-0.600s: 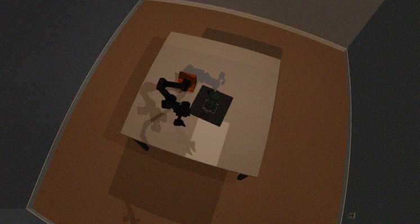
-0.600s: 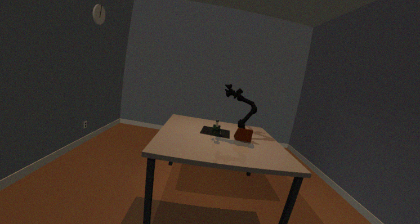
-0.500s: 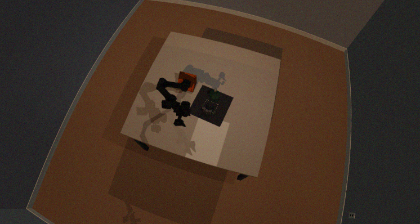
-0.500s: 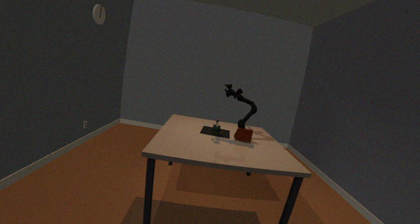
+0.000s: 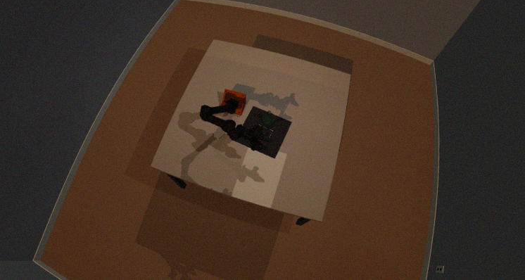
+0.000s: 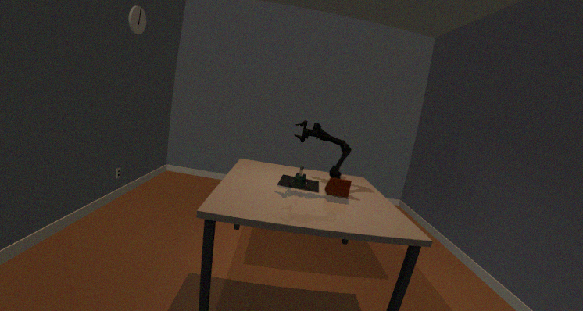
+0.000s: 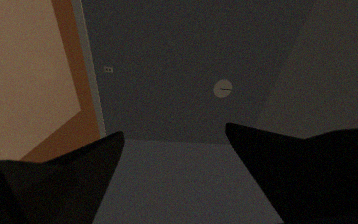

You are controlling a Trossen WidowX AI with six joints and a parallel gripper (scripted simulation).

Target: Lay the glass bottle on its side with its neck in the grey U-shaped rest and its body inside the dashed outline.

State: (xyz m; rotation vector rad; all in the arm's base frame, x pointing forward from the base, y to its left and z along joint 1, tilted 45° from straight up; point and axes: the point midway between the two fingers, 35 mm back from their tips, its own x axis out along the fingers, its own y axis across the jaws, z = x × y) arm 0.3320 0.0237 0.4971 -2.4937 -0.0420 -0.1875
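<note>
The green glass bottle is 330 mm to the left of my gripper tip, 300 mm below it and 120 mm behind it. The rest, counted from my gripper tip: dark mat 400 mm below, 250 mm to the left, 120 mm behind.
</note>
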